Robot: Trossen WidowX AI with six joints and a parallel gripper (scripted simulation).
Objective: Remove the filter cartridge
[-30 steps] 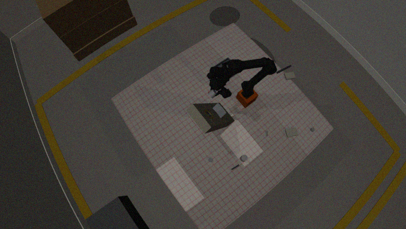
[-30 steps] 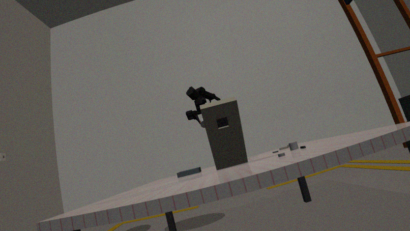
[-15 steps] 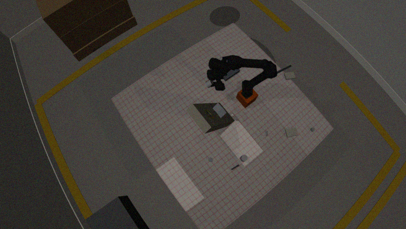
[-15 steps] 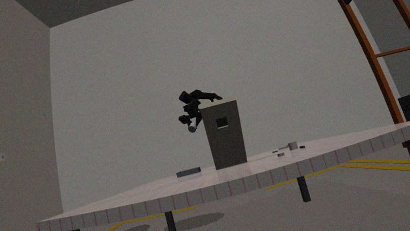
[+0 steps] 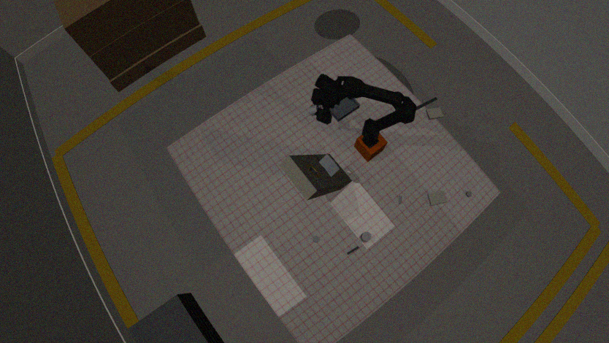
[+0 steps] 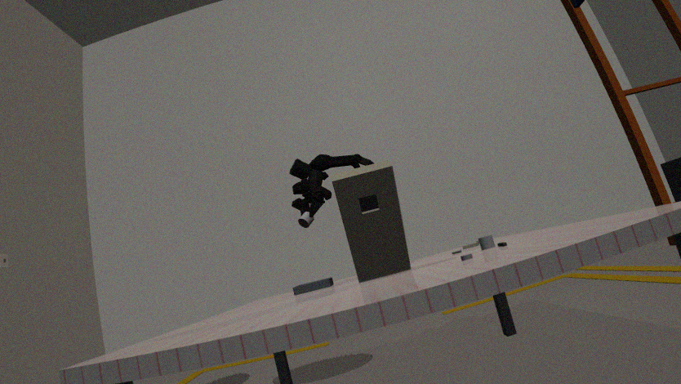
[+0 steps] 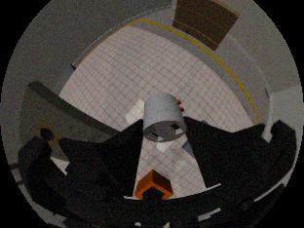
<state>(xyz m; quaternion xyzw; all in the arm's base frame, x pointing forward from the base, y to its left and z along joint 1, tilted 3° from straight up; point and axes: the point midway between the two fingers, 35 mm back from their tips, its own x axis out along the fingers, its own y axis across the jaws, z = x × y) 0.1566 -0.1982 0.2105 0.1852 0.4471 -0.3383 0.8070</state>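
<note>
My gripper tip is 26 cm above the tray, 23 cm past it and 6 cm to the left of it. Also, from my gripper tip: dark bar (58 cm to the left, 26 cm below, 21 cm ahead); then service panel (22 cm to the left, 15 cm ahead, 9 cm below); then round filter cartridge (right at my gripper tip).
</note>
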